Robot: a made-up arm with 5 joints.
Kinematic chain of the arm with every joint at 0, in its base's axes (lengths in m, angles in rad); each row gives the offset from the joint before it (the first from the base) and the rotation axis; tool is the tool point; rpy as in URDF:
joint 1: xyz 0 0 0.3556 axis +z
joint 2: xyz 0 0 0 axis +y
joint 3: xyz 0.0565 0 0.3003 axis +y
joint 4: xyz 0.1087 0 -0.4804 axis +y
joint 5: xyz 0.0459 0 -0.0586 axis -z
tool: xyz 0 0 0 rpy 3.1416 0 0
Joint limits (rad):
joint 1: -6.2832..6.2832
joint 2: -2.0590..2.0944
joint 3: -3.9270..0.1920
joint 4: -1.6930..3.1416
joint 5: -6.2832..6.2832
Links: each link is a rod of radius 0.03 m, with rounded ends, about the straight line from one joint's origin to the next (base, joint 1, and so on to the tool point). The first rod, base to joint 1, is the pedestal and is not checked.
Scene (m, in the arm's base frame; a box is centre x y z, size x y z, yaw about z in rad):
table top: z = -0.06
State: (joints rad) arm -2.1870 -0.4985 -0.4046 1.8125 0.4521
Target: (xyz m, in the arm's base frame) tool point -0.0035 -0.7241 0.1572
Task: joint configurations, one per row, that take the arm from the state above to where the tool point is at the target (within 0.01 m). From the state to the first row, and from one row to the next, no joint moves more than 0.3 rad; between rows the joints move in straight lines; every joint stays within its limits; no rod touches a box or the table.
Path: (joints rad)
1: -2.0647 -0.2069 -0.6768 1.6792 0.4521
2: -1.9425 0.0846 -0.9491 1.5458 0.4521
3: -1.8202 0.3762 -1.2213 1.4125 0.4521
4: -1.6979 0.6678 -1.4936 1.2792 0.4521
5: -1.5756 0.9593 -1.7658 1.1458 0.4521

